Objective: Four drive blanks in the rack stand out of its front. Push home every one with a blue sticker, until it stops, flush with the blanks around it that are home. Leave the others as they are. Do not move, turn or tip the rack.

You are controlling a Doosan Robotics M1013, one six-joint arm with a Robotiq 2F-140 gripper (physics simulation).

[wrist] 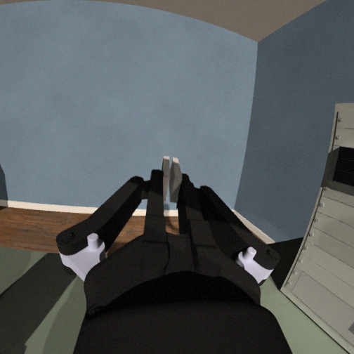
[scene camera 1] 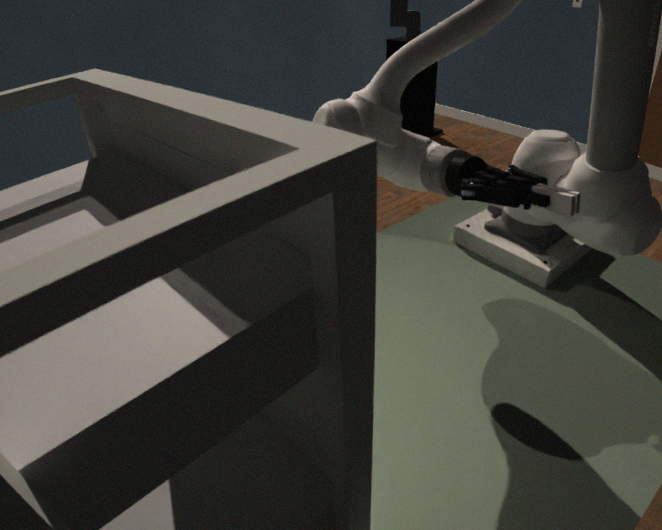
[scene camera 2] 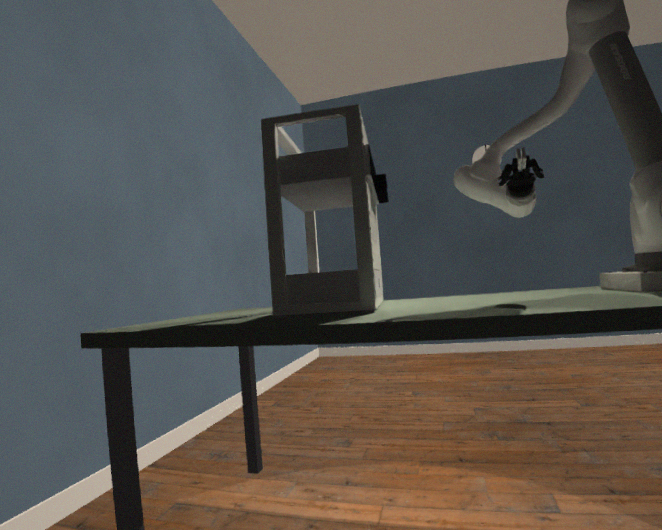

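The rack [scene camera 1: 345, 144] [scene camera 2: 362, 237] [wrist: 320, 230] is a tall grey frame standing upright. Its riveted front panel is partly in view at the right of the wrist view. A dark block [scene camera 2: 381, 188] sticks out of its front in scene camera 2. A black area [wrist: 346, 166] shows on the front at the right edge of the wrist view; whether it is that block I cannot tell. Single blanks and blue stickers cannot be made out. My gripper [scene camera 1: 575, 202] [scene camera 2: 521, 152] [wrist: 168, 166] is shut and empty, its pale fingertips almost together, in the air well away from the rack's front.
The rack stands on a green table top [scene camera 1: 425, 342] [scene camera 2: 458, 306]. The arm's pale base plate [scene camera 1: 505, 253] [scene camera 2: 629, 280] is fixed to the same table. A dark stand [scene camera 1: 419, 99] is on the floor behind the arm. Blue walls surround the scene.
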